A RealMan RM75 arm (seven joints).
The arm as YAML. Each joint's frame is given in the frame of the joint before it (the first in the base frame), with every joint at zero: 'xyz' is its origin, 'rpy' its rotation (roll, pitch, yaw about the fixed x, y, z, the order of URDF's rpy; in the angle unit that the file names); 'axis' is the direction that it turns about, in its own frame. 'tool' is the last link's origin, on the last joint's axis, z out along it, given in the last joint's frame.
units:
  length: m
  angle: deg
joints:
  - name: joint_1
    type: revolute
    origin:
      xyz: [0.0, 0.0, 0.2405]
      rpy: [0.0, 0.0, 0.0]
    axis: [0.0, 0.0, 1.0]
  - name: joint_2
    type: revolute
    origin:
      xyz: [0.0, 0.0, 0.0]
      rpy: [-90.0, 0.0, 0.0]
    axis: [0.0, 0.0, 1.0]
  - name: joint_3
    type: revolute
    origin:
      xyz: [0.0, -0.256, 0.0]
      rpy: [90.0, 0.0, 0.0]
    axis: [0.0, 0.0, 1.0]
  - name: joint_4
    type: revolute
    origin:
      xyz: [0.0, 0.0, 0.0]
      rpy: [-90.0, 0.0, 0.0]
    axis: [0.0, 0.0, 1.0]
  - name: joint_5
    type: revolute
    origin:
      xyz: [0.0, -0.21, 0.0]
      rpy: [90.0, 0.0, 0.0]
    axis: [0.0, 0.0, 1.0]
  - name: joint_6
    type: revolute
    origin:
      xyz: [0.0, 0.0, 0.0]
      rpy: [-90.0, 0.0, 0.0]
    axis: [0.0, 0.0, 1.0]
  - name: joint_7
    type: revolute
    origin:
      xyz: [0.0, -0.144, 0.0]
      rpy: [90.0, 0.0, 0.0]
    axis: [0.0, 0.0, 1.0]
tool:
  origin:
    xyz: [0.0, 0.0, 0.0]
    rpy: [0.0, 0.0, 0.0]
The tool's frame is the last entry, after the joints.
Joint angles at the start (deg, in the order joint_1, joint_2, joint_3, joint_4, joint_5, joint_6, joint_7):
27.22, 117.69, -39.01, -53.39, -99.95, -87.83, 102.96
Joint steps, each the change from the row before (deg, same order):
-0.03, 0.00, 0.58, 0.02, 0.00, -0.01, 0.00
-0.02, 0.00, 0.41, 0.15, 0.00, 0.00, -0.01
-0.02, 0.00, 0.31, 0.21, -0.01, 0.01, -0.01
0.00, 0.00, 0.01, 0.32, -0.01, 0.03, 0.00
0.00, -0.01, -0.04, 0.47, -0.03, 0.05, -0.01
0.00, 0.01, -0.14, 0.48, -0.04, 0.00, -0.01
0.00, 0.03, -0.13, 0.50, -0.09, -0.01, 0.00
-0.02, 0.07, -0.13, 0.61, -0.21, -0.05, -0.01
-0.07, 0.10, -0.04, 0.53, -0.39, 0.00, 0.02
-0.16, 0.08, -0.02, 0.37, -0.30, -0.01, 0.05
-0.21, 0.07, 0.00, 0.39, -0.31, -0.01, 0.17
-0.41, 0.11, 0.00, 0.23, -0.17, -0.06, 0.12
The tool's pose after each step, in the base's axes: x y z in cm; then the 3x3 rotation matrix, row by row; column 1 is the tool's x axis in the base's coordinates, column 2 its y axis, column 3 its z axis. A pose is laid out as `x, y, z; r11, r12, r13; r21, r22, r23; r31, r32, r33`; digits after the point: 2 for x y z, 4 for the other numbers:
23.77, 35.74, 8.42; 0.5708, -0.6653, -0.4812; -0.3742, -0.7324, 0.5688; -0.7309, -0.1445, -0.6670
23.89, 35.73, 8.50; 0.5658, -0.6696, -0.4812; -0.3741, -0.7285, 0.5739; -0.7348, -0.1447, -0.6626
24.00, 35.71, 8.54; 0.5610, -0.6737, -0.4810; -0.3753, -0.7249, 0.5777; -0.7379, -0.1435, -0.6595
24.08, 35.69, 8.44; 0.5574, -0.6767, -0.4810; -0.3794, -0.7230, 0.5774; -0.7385, -0.1393, -0.6598
24.18, 35.66, 8.29; 0.5530, -0.6806, -0.4806; -0.3858, -0.7204, 0.5763; -0.7385, -0.1332, -0.6610
24.25, 35.62, 8.08; 0.5492, -0.6835, -0.4808; -0.3932, -0.7190, 0.5730; -0.7374, -0.1256, -0.6637
24.34, 35.56, 7.85; 0.5452, -0.6868, -0.4807; -0.4016, -0.7173, 0.5694; -0.7359, -0.1174, -0.6668
24.46, 35.47, 7.53; 0.5405, -0.6910, -0.4800; -0.4128, -0.7149, 0.5644; -0.7331, -0.1069, -0.6716
24.64, 35.35, 7.22; 0.5364, -0.6967, -0.4764; -0.4249, -0.7106, 0.5608; -0.7292, -0.0983, -0.6772
24.83, 35.21, 6.99; 0.5322, -0.7023, -0.4728; -0.4351, -0.7059, 0.5589; -0.7263, -0.0917, -0.6813
25.06, 35.05, 6.76; 0.5259, -0.7099, -0.4685; -0.4473, -0.6993, 0.5575; -0.7234, -0.0836, -0.6853
25.35, 34.80, 6.59; 0.5188, -0.7176, -0.4647; -0.4577, -0.6922, 0.5580; -0.7220, -0.0768, -0.6876

